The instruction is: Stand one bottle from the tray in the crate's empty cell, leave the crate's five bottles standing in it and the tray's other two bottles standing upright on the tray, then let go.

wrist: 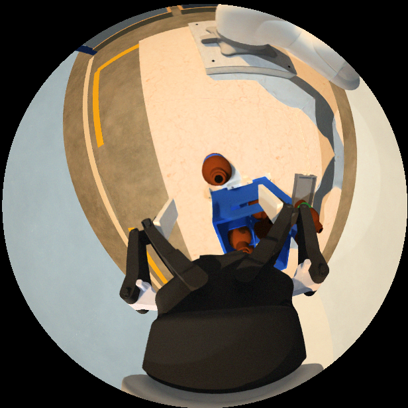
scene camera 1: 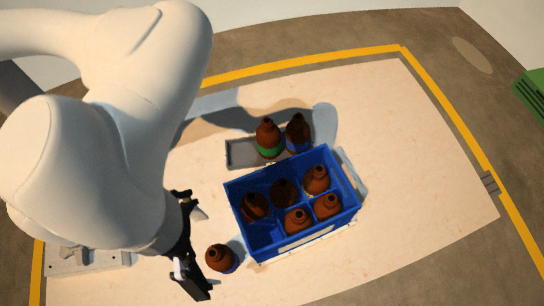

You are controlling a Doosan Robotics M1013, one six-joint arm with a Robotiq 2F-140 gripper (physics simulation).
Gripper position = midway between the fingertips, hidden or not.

In view: the gripper [scene camera 1: 207,250], a green-banded bottle [scene camera 1: 268,135], a blue-banded bottle [scene camera 1: 297,133] and a blue-banded bottle [scene camera 1: 283,193].
The gripper is seen too in the wrist view [wrist: 216,199].
